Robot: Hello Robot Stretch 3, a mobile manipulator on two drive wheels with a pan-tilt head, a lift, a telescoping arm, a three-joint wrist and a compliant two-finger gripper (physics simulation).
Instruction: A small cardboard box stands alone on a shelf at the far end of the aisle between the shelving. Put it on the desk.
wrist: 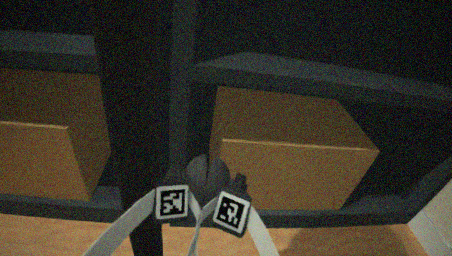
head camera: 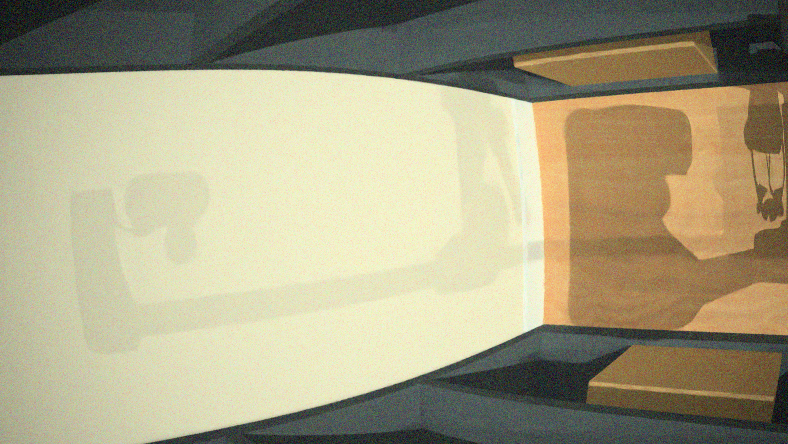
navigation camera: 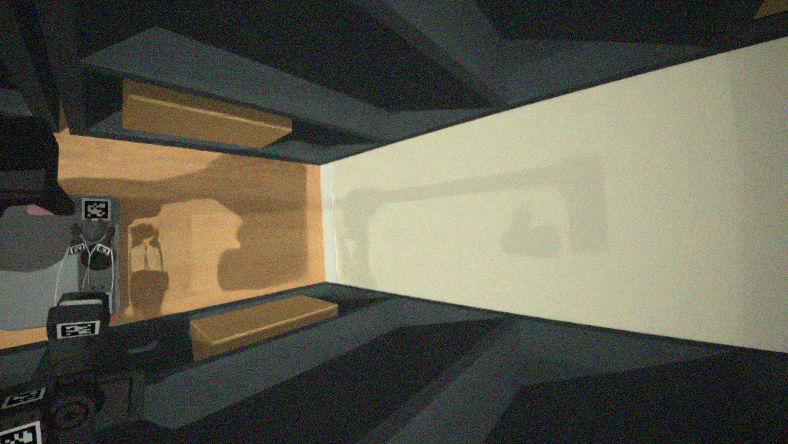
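The small cardboard box cannot be made out for certain in these views. The desk does not show. My gripper is shut, with its two dark rounded fingertips pressed together and nothing between them. In the wrist view it is in front of a low shelf bay, near the left edge of a large cardboard box. In the navigation camera view it hangs above the robot's base. The head camera view shows the gripper's shadow on the wooden floor.
Shelving runs along both sides of the aisle, which ends at a pale wall. Large cardboard boxes lie in the low bays. Another box shows at the wrist view's left. A brown corner shows at upper right.
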